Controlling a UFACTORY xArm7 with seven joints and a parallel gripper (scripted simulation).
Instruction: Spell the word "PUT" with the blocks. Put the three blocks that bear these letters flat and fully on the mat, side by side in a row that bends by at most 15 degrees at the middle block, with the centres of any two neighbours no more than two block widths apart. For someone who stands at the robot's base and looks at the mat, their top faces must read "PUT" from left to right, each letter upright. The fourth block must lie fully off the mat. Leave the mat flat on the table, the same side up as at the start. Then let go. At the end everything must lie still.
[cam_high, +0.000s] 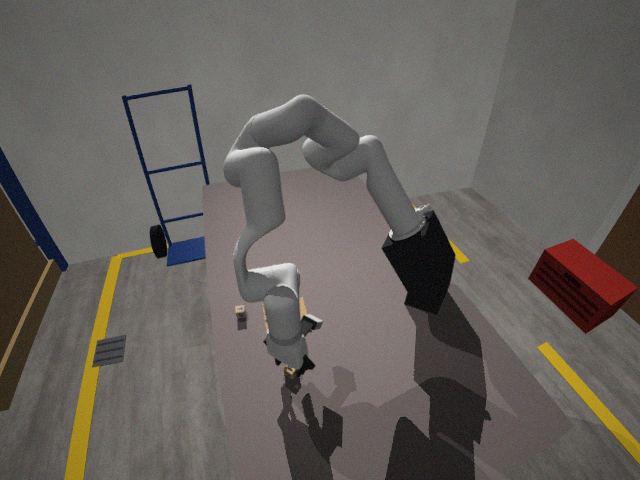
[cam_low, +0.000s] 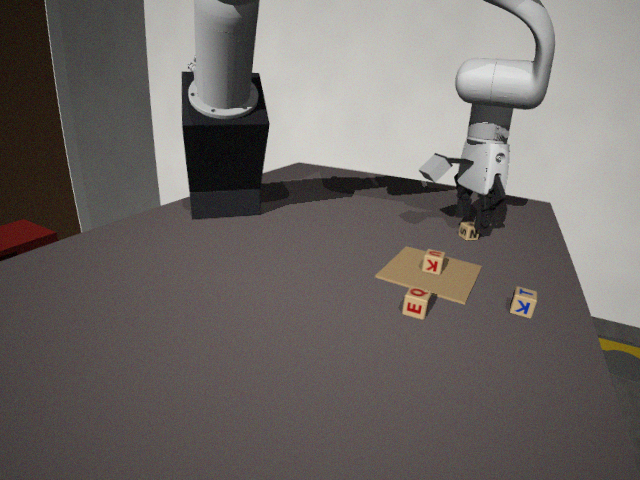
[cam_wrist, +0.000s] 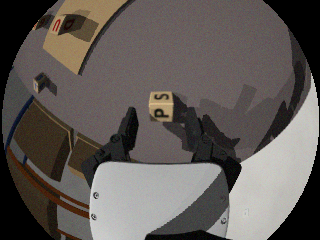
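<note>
My hand is 3 cm past the tan mat, 20 cm to the left of it and 5 cm above it.
</note>
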